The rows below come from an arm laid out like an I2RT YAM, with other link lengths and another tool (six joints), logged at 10 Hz.
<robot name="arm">
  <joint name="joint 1" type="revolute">
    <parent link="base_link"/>
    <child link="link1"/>
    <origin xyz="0 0 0.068" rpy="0 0 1.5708"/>
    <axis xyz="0 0 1"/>
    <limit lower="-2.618" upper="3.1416"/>
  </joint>
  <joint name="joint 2" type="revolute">
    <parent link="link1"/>
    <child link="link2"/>
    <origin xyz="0.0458 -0.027 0.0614" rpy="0 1.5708 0"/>
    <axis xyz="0 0 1"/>
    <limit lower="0" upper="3.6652"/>
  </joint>
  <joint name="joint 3" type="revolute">
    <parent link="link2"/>
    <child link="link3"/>
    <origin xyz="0 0.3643 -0.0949" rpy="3.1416 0 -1.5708"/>
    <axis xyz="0 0 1"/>
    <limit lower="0" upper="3.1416"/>
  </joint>
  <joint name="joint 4" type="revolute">
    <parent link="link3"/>
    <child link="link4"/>
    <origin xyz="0.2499 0.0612 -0.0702" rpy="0 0 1.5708"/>
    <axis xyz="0 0 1"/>
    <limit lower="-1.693" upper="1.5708"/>
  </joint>
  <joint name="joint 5" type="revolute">
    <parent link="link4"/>
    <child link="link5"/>
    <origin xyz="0.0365 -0.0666 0.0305" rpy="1.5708 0 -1.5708"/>
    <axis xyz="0 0 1"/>
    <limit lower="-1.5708" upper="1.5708"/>
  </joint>
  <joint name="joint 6" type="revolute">
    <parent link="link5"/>
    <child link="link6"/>
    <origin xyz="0.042 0 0.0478" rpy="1.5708 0 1.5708"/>
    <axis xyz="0 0 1"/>
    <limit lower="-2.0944" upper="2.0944"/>
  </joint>
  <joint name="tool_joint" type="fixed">
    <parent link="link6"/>
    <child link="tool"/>
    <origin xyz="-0.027 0.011 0.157" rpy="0.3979 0 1.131"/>
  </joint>
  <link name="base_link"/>
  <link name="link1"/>
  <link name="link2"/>
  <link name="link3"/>
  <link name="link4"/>
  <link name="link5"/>
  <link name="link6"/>
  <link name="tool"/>
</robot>
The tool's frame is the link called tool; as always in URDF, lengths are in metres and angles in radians.
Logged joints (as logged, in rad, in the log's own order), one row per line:
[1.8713, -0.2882, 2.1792, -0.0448, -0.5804, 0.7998]
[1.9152, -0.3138, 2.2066, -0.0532, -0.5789, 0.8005]
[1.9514, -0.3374, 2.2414, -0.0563, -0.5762, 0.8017]
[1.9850, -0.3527, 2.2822, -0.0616, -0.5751, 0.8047]
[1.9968, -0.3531, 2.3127, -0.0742, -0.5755, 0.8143]
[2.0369, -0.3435, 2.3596, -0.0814, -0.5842, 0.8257]
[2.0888, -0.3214, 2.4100, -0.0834, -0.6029, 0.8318]
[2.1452, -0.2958, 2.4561, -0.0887, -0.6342, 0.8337]
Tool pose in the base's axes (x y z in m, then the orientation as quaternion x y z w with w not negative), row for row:
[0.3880, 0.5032, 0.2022, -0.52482, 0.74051, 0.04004, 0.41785]
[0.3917, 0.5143, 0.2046, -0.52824, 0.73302, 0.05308, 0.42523]
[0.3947, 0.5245, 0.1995, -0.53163, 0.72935, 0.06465, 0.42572]
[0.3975, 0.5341, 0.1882, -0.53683, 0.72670, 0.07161, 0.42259]
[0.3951, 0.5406, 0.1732, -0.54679, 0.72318, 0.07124, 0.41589]
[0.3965, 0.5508, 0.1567, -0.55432, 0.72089, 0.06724, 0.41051]
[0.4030, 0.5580, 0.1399, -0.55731, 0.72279, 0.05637, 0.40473]
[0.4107, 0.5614, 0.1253, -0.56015, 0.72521, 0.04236, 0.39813]
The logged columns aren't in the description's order. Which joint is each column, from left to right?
Columns, left to right: joint 3, joint 5, joint 2, joint 6, joint 4, joint 1.
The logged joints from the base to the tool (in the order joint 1, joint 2, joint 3, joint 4, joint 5, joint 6), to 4 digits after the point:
[0.7998, 2.1792, 1.8713, -0.5804, -0.2882, -0.0448]
[0.8005, 2.2066, 1.9152, -0.5789, -0.3138, -0.0532]
[0.8017, 2.2414, 1.9514, -0.5762, -0.3374, -0.0563]
[0.8047, 2.2822, 1.9850, -0.5751, -0.3527, -0.0616]
[0.8143, 2.3127, 1.9968, -0.5755, -0.3531, -0.0742]
[0.8257, 2.3596, 2.0369, -0.5842, -0.3435, -0.0814]
[0.8318, 2.4100, 2.0888, -0.6029, -0.3214, -0.0834]
[0.8337, 2.4561, 2.1452, -0.6342, -0.2958, -0.0887]

